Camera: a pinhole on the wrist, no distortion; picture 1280 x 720 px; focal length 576.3 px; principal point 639.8 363.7 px. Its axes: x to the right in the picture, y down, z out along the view. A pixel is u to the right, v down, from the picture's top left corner.
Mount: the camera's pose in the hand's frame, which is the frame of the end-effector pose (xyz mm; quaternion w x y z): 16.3 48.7 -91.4 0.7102 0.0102 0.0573 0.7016
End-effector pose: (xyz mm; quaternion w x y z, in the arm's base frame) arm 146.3 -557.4 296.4 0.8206 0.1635 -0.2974 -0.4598
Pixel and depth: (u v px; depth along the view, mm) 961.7 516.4 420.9
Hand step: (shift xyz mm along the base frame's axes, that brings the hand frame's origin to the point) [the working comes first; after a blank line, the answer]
In the camera's frame: 235.1 111.5 420.9

-20.6 210.0 399.2
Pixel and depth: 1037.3 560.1 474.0
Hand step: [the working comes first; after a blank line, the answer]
In the camera's frame: 326.9 161.5 474.0

-7.9 297.9 475.8
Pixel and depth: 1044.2 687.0 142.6
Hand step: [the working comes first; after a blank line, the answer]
In the camera's frame: 100.1 80.0 142.6

52.5 125.2 109.1
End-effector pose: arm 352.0 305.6 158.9 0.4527 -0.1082 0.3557 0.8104
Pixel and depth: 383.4 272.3 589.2
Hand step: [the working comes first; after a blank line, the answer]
In the camera's frame: -262.1 -93.4 589.2

123.4 505.4 198.4
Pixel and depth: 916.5 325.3 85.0
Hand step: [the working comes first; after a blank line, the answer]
In the camera's frame: 40.8 -5.7 85.0

-95.7 -18.9 22.9
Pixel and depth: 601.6 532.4 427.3
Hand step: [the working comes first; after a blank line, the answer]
In the camera's frame: -28.3 125.1 427.3

48.2 172.5 308.7
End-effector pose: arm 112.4 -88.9 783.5 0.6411 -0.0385 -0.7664 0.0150
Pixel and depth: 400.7 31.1 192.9
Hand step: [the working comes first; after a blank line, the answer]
In the camera's frame: -80.0 -111.3 192.9

-119.6 -6.2 126.8
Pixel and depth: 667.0 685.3 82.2
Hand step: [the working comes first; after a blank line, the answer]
In the camera's frame: 3.9 45.9 82.2

11.7 56.7 -24.3
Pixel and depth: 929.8 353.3 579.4
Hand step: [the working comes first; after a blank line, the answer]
In the camera's frame: 291.6 -10.5 579.4

-455.8 395.2 -26.4
